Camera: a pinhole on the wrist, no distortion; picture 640 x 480 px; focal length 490.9 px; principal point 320.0 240.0 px. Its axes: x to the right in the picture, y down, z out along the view. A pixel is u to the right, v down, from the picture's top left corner.
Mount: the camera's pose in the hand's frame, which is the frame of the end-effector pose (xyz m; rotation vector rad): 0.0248 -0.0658 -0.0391 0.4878 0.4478 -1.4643
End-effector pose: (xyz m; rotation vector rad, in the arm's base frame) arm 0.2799 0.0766 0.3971 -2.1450 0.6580 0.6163
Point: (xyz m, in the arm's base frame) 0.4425 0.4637 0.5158
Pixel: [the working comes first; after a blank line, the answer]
In the camera's frame: 0.1155 -0.0761 0.3824

468 142
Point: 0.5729 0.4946 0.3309
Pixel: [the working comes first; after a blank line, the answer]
In the camera's frame: 0.0685 0.1317 0.4647

392 379
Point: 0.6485 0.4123 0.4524
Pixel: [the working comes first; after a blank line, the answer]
In the camera's frame: 0.2099 0.1244 0.3798

591 401
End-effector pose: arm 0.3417 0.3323 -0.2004 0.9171 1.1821 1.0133
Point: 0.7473 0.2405 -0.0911
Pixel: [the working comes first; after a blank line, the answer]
In the camera's frame: -0.3383 -0.0870 0.3306

outside the picture
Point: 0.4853 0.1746 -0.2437
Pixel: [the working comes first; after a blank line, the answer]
In the camera's frame: -0.0773 -0.1453 0.1733

outside the picture
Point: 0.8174 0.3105 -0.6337
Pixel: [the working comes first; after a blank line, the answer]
In the camera's frame: 0.0983 0.1170 0.5991

401 336
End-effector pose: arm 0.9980 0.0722 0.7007 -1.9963 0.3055 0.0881
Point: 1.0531 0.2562 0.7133
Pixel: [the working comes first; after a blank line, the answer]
In the camera's frame: -0.0877 0.0004 0.1863

89 241
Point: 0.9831 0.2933 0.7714
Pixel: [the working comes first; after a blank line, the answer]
In the camera's frame: -0.0547 -0.0870 0.2168

196 43
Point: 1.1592 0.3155 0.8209
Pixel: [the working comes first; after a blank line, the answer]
In the camera's frame: 0.0280 0.0651 0.2801

369 354
